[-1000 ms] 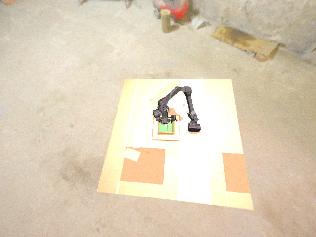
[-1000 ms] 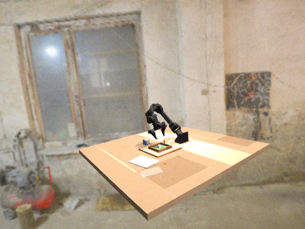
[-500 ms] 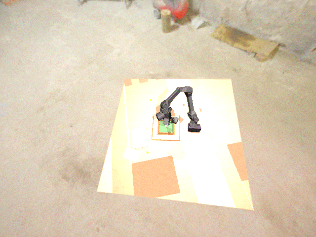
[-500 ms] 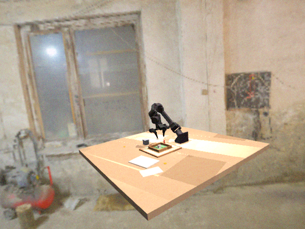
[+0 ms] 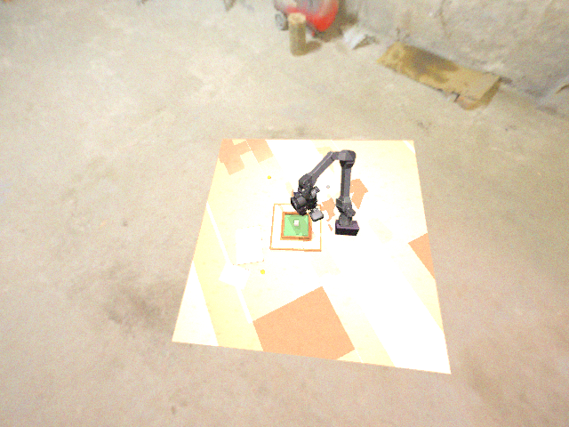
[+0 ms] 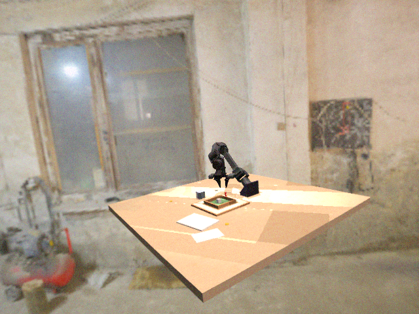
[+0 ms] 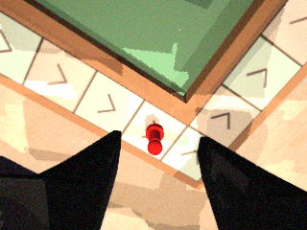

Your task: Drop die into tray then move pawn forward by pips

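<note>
Right now the red pawn is 30 mm behind my gripper tip, 10 mm to the right of it and 60 mm below it. Also, from my gripper tip: grey-blue cube (70 mm ahead, 180 mm to the right, 60 mm below); then green dice tray (90 mm ahead, 50 mm to the left, 80 mm below); then white die (80 mm ahead, 40 mm to the left, 60 mm below).
</note>
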